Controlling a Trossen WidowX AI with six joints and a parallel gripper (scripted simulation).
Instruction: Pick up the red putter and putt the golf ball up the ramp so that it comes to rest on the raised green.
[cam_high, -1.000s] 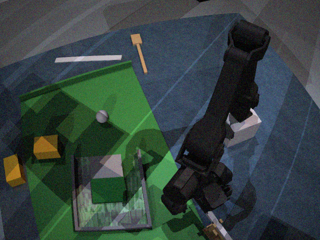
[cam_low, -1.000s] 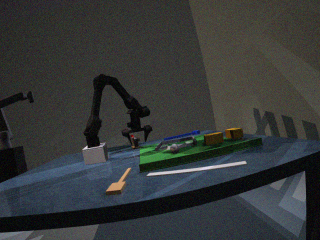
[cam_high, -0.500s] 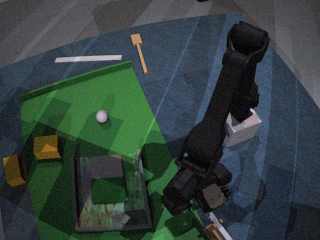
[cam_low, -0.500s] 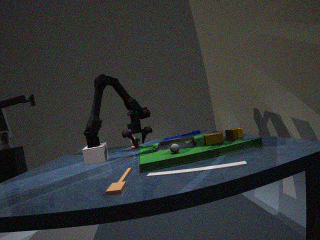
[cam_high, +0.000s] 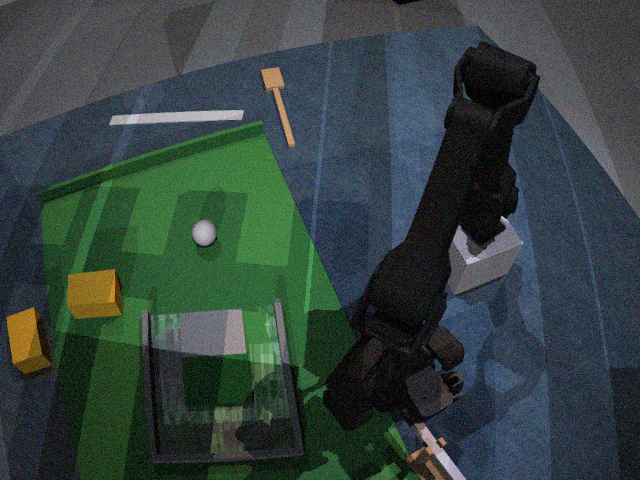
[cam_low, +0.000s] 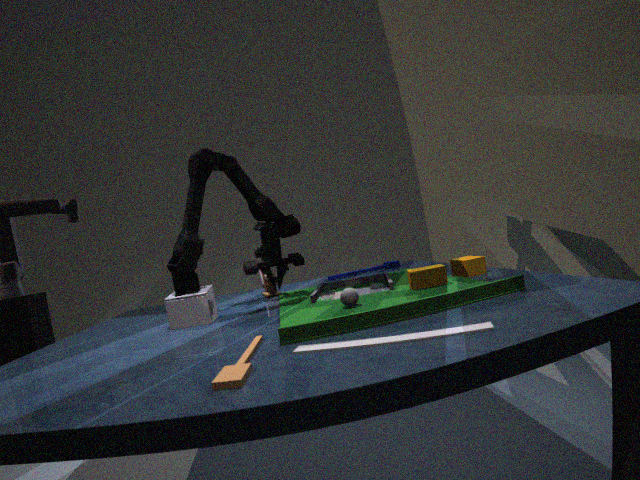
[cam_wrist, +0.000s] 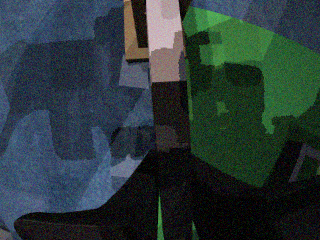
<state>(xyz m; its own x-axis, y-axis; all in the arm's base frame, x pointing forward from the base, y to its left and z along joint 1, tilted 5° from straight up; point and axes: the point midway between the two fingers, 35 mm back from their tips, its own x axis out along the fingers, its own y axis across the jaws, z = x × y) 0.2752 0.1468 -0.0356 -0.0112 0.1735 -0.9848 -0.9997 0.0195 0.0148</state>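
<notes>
Right now the putter is 11 cm to the left of my gripper tip and 3 cm above it. The rest, counted from my gripper tip: white golf ball (9 cm ahead, 41 cm to the right, 1 cm below); wooden stand (13 cm to the left); green course (19 cm ahead, 28 cm to the right, 3 cm below).
</notes>
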